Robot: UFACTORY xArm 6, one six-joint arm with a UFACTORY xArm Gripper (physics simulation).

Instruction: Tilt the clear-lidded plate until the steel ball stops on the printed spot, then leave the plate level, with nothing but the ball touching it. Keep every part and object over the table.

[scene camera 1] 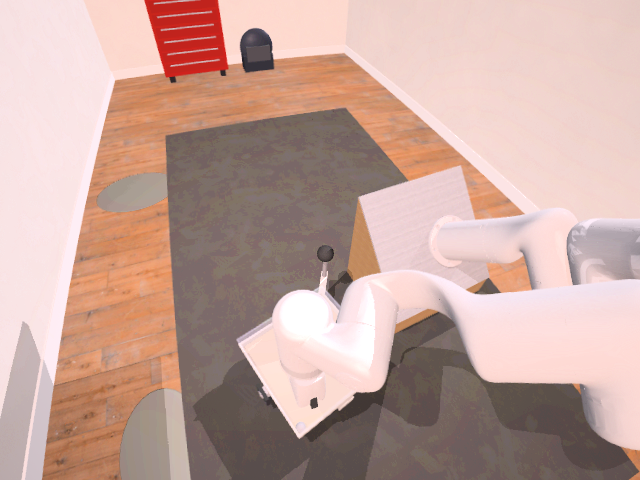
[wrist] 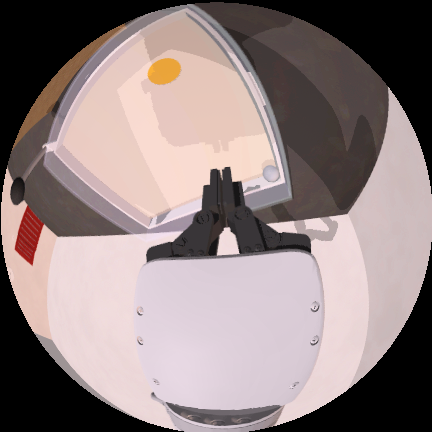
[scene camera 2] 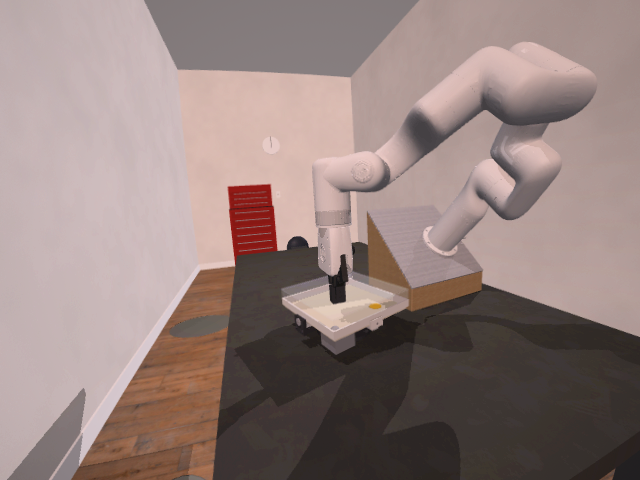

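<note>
The square clear-lidded plate (scene camera 1: pixel 262 352) (scene camera 2: pixel 308 316) (wrist: pixel 110 125) stands on a short grey pedestal (scene camera 2: pixel 338 343). Its exact tilt is hard to tell. The steel ball (scene camera 1: pixel 300 426) (scene camera 2: pixel 334 328) (wrist: pixel 271 173) lies inside the plate in the corner nearest the scene cameras. The orange printed spot (scene camera 2: pixel 374 306) (wrist: pixel 164 71) is well away from the ball, toward the right side in scene camera 2; the arm hides it in scene camera 1. My gripper (scene camera 2: pixel 337 301) (wrist: pixel 222 179) is shut and empty, pointing down over the plate. Whether its tips touch the lid is unclear.
A rod with a black knob (scene camera 1: pixel 325 253) (wrist: pixel 17 191) sticks out from the plate's far corner. Dark knobs (scene camera 1: pixel 264 393) (scene camera 2: pixel 299 322) sit on its left side. The sloped wooden arm base (scene camera 1: pixel 413 222) (scene camera 2: pixel 390 258) stands to the right on the dark table (scene camera 1: pixel 232 206) (scene camera 2: pixel 491 372).
</note>
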